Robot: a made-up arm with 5 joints.
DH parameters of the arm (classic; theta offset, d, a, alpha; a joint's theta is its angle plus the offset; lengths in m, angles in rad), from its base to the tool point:
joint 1: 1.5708 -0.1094 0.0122 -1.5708
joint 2: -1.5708 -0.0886 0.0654 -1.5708
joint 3: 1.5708 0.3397 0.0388 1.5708
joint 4: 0 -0.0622 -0.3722 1.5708
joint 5: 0 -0.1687 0.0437 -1.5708
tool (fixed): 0 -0.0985 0 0
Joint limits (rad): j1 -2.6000..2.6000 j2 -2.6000..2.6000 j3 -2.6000..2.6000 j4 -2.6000..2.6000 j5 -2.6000..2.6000
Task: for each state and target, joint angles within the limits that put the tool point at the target. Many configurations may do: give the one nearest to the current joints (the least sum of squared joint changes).
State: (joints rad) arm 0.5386 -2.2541 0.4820 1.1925 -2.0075
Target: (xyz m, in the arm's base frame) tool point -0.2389 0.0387 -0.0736
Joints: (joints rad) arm 0.0938 -2.2218 -0.1340 1.0760 -1.8074
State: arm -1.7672 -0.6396 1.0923 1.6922 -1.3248
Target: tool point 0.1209 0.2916 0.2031
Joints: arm -1.7759 -0.4829 0.7459 0.6764 -1.2921
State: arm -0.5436 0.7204 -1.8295 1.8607 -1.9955
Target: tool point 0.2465 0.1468 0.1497
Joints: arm -0.5715 1.0866 -1.6848 2.3710 -1.9162
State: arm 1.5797 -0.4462 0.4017 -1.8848 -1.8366
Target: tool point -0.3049 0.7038 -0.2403
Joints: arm 1.1316 -0.1936 0.4664 -2.4234 -1.8076
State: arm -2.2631 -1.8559 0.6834 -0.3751 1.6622
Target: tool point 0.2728 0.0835 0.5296
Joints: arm -1.3372 -0.9396 0.4181 -0.6341 2.4150
